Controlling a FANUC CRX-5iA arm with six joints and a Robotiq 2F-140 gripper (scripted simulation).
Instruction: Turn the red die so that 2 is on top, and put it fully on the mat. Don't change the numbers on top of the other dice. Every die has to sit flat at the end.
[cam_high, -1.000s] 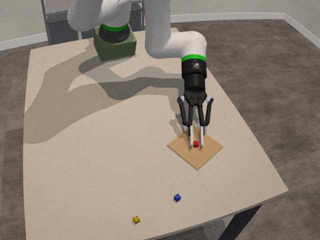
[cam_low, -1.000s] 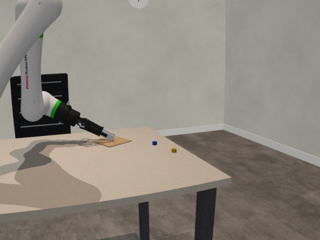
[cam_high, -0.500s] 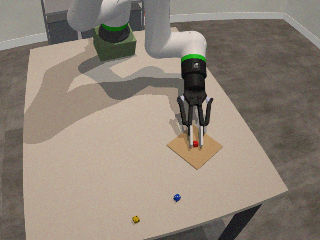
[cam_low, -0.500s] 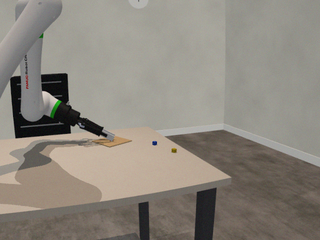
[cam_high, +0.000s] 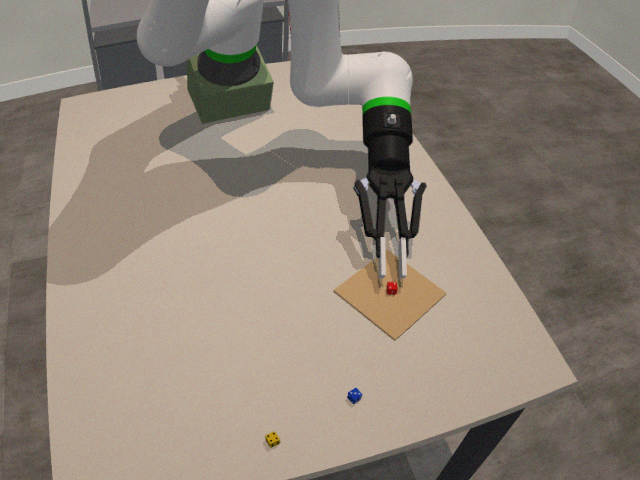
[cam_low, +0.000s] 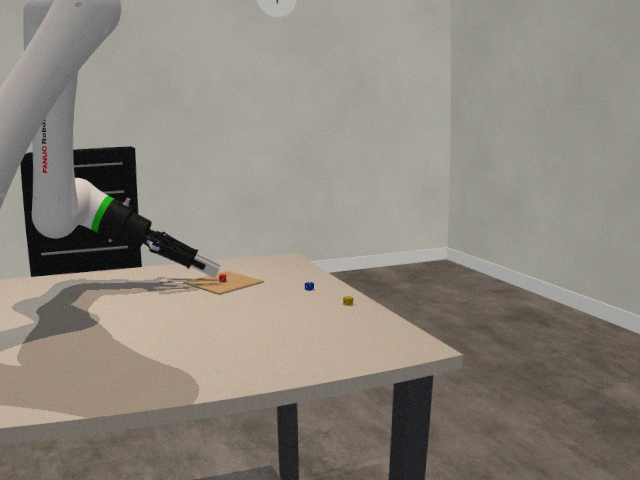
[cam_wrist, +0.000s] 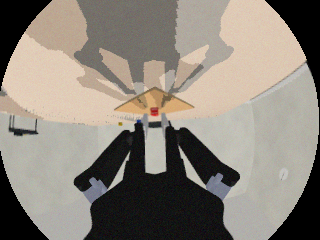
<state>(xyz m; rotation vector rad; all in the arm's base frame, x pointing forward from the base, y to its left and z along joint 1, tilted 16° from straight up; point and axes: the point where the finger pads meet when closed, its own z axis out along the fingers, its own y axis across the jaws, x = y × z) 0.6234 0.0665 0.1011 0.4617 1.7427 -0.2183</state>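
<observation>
Right now the red die is 4 cm ahead of my hand, 2 cm to the right of it and 3 cm below it. Round my hand: tan mat: 4 cm ahead, 2 cm to the right, 4 cm below; blue die: 19 cm ahead, 17 cm to the right, 4 cm below; yellow die: 20 cm ahead, 31 cm to the right, 4 cm below.
</observation>
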